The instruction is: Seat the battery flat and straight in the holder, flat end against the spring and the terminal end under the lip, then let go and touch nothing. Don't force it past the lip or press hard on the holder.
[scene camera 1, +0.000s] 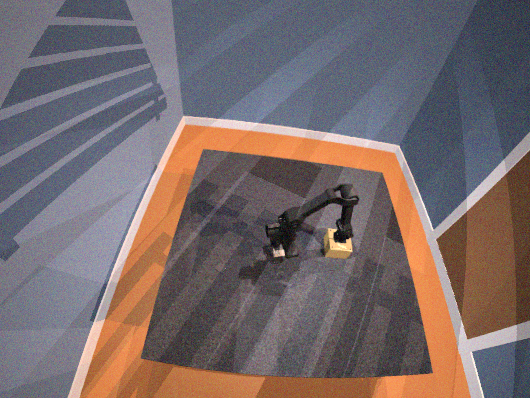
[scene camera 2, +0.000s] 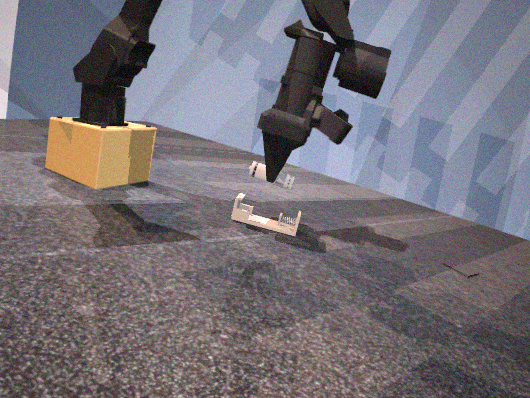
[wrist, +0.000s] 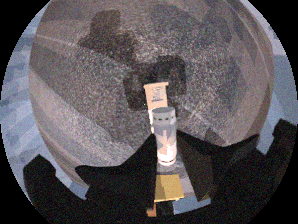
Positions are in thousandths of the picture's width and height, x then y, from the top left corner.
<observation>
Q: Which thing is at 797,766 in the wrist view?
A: The gripper.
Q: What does the gripper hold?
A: A battery.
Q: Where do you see a battery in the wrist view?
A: At 552,529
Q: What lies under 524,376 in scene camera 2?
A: The gripper.
</observation>
